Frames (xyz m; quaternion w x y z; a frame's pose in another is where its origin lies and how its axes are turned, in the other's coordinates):
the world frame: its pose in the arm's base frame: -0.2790 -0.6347 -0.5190 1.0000 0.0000 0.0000 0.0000
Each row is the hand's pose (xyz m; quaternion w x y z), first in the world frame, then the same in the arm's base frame.
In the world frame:
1: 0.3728 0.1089 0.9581 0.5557 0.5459 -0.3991 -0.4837
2: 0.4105 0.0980 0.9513 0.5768 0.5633 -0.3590 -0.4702
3: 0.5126 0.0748 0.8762 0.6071 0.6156 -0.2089 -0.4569
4: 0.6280 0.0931 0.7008 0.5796 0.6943 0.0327 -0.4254
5: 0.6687 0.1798 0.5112 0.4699 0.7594 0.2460 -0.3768
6: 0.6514 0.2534 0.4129 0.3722 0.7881 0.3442 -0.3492
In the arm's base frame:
1: 0.0938 -0.5258 0.4391 0.5557 0.5459 -0.3991 -0.4837
2: 0.1315 -0.5367 0.4323 0.5768 0.5633 -0.3590 -0.4702
3: 0.2336 -0.5599 0.3572 0.6071 0.6156 -0.2089 -0.4569
4: 0.3490 -0.5416 0.1818 0.5796 0.6943 0.0327 -0.4254
5: 0.3897 -0.4549 -0.0078 0.4699 0.7594 0.2460 -0.3768
6: 0.3724 -0.3813 -0.1061 0.3722 0.7881 0.3442 -0.3492

